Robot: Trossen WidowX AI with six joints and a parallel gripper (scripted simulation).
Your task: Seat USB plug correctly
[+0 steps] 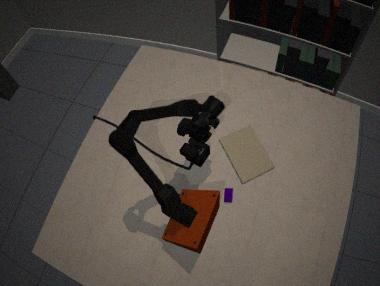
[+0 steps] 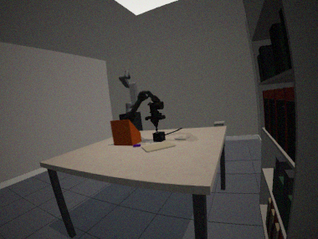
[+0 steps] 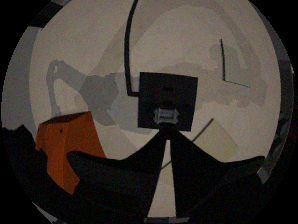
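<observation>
Now: the USB socket 6 cm below my gripper tip. Also, from my gripper tip: flat beige pad 17 cm to the right, 12 cm below, 10 cm ahead; then grey USB plug 2 cm below; then small purple block 18 cm to the right, 12 cm below, 10 cm behind.
</observation>
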